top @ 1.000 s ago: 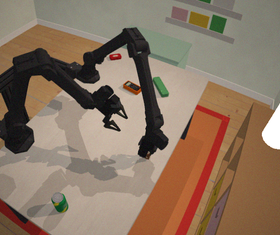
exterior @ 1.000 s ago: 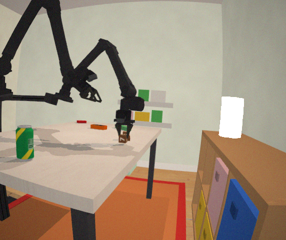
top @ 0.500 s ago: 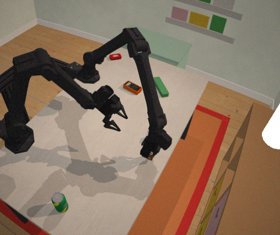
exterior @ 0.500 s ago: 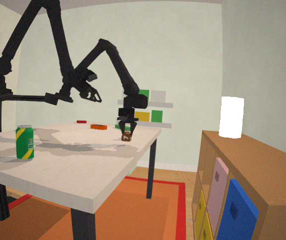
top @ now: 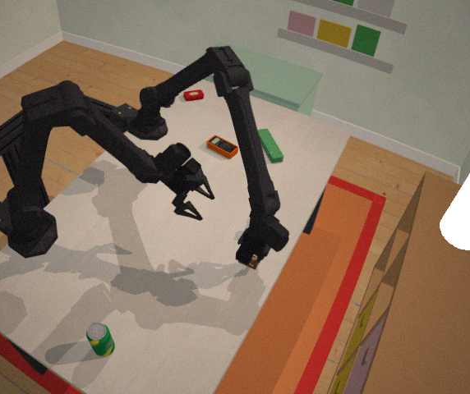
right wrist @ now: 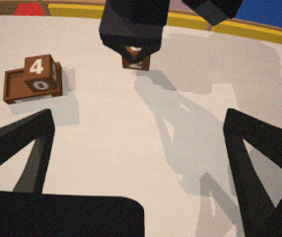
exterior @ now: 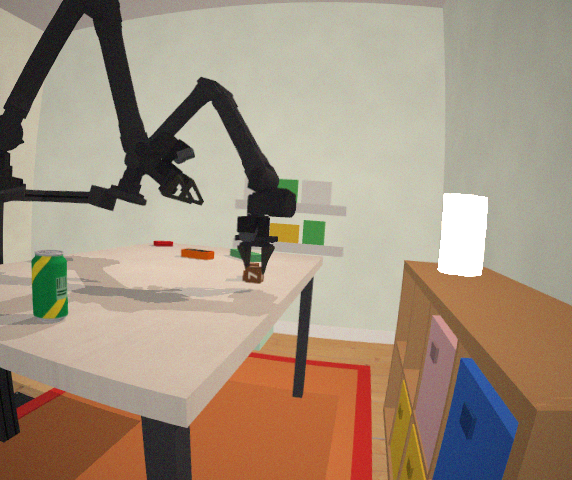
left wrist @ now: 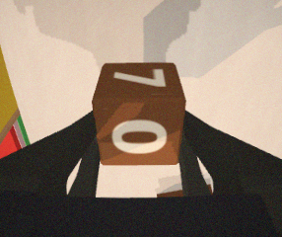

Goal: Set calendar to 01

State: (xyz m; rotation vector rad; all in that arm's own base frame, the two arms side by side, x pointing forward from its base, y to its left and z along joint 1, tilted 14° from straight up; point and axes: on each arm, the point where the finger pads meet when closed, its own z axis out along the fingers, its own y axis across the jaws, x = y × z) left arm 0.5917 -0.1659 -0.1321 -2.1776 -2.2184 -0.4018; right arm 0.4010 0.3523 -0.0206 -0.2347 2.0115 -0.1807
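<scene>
The brown tray is 160 mm to the left of my left hand, 60 mm behind it and 40 mm below it. The rest, counted from my left hand: red item 760 mm to the left, 710 mm behind, 40 mm below; brown number cube 10 mm below; orange multimeter 470 mm to the left, 380 mm behind, 40 mm below.
</scene>
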